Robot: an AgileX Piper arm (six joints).
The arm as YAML. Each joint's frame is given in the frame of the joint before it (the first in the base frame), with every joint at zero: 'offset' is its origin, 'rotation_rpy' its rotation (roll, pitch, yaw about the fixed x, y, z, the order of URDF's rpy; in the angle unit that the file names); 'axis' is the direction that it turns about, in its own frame. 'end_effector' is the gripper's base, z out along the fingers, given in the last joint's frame.
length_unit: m
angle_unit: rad
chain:
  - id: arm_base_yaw
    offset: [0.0, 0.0, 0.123]
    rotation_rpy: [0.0, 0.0, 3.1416]
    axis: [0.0, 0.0, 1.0]
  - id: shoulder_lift
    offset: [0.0, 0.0, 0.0]
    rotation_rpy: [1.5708, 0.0, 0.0]
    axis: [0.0, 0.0, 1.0]
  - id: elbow
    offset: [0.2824, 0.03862, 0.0]
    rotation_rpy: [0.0, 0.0, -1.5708]
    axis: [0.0, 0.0, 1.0]
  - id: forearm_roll
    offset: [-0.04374, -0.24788, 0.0]
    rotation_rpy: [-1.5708, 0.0, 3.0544]
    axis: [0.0, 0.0, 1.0]
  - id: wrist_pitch
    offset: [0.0, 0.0, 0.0]
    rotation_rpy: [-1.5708, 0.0, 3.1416]
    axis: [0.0, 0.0, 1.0]
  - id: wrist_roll
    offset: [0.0, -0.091, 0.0]
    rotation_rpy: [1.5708, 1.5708, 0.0]
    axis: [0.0, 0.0, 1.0]
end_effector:
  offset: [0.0, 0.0, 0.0]
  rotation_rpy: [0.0, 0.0, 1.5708]
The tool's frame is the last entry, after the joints.
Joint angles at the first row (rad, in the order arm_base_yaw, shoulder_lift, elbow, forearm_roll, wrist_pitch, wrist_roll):
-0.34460 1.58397 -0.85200 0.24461 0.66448 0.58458
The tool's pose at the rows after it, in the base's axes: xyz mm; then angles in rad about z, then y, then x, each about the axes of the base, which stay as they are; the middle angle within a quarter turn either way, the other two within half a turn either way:
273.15, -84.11, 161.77, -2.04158, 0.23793, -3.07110
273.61, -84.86, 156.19, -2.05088, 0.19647, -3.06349
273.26, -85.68, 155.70, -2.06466, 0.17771, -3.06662
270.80, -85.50, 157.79, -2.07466, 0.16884, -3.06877
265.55, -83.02, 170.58, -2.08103, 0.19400, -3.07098
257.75, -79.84, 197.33, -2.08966, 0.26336, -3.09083
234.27, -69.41, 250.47, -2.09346, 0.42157, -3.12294
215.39, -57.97, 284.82, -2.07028, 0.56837, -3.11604
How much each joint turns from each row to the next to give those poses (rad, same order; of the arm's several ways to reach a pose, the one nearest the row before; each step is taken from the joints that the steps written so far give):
0.00000 0.08309 -0.00003 -0.00577 -0.00984 0.00315
0.00001 0.02449 -0.00889 -0.01744 0.02468 0.00385
-0.00031 0.00469 -0.00565 -0.01843 0.01606 -0.00029
-0.00082 -0.01027 0.00278 -0.01085 0.01435 -0.00194
0.00002 -0.05228 0.00783 0.00478 0.02025 -0.00468
0.00000 -0.09916 -0.00001 0.00000 0.02669 -0.00001
0.00001 -0.21051 -0.00002 0.01877 0.05105 0.00256
0.00000 -0.14474 0.00002 0.06521 0.01209 0.00758

